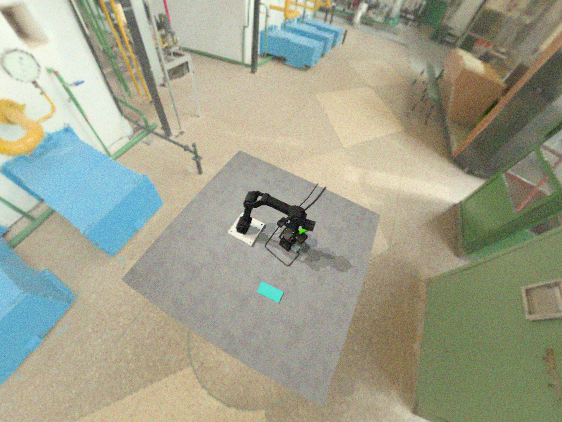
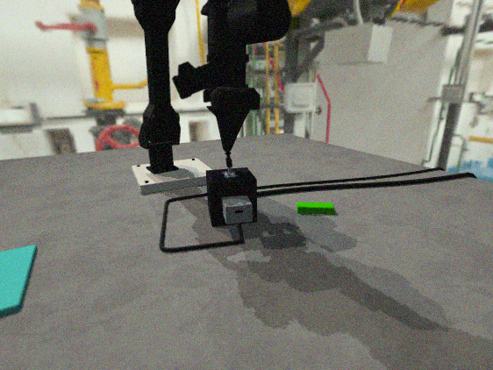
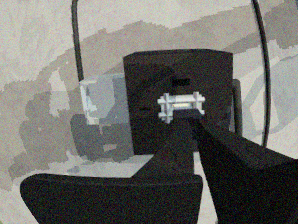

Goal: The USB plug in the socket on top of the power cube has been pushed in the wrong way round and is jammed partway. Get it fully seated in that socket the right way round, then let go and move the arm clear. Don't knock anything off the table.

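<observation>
My gripper tip is now 20 mm above the black USB plug. Round my gripper tip: teal card: 320 mm to the right, 110 mm below; green block: 80 mm ahead, 130 mm to the left, 110 mm below; white-rimmed socket: 50 mm below.
</observation>
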